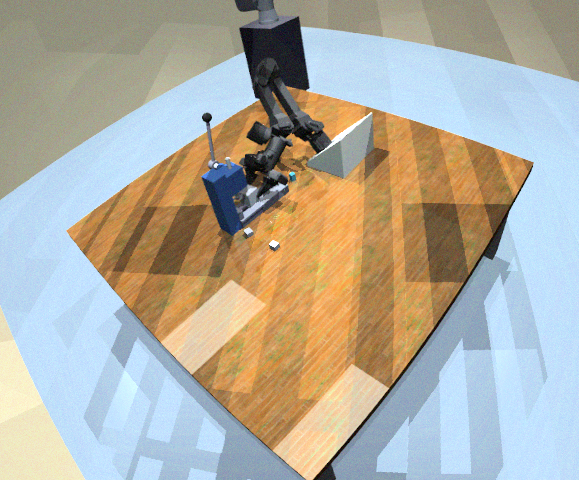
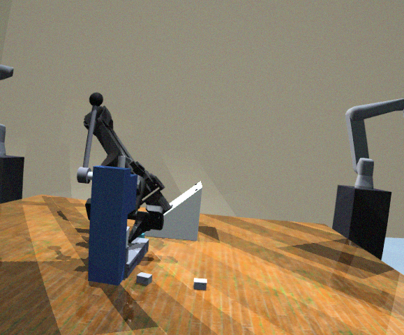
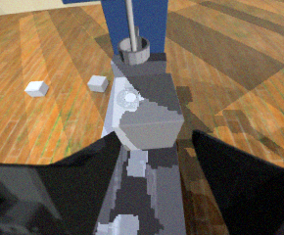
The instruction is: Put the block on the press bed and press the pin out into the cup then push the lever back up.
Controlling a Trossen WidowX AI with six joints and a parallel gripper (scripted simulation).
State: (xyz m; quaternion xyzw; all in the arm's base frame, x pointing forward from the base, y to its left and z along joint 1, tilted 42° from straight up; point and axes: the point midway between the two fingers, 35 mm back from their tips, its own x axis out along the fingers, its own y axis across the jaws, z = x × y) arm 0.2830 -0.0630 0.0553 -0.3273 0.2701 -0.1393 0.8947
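Right now my gripper tip is 10 cm below the punch, 6 cm short of it and 1 cm to the right of it. Also, from my gripper tip: teal cube 17 cm behind, 4 cm to the left, 3 cm below; lever 22 cm above, 5 cm to the right, 5 cm ahead.
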